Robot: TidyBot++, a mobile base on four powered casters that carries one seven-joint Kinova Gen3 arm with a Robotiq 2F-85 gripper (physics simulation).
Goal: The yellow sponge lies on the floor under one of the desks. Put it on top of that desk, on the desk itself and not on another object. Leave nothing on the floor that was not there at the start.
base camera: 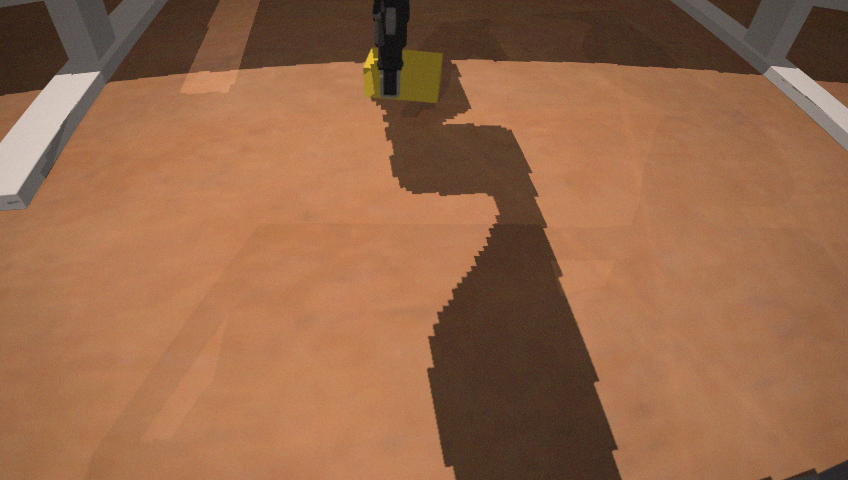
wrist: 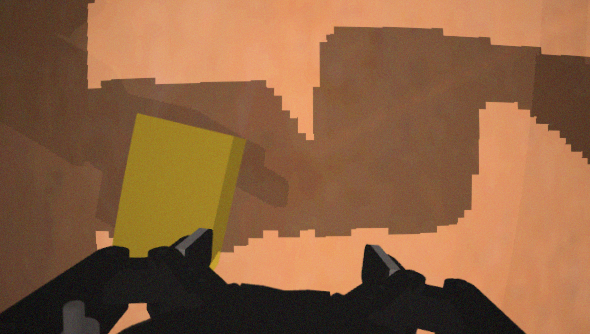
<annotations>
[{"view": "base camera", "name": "gripper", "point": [390, 76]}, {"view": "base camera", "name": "yellow sponge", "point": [420, 77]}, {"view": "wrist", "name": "gripper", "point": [287, 253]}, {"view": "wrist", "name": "yellow sponge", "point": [179, 178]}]
</annotations>
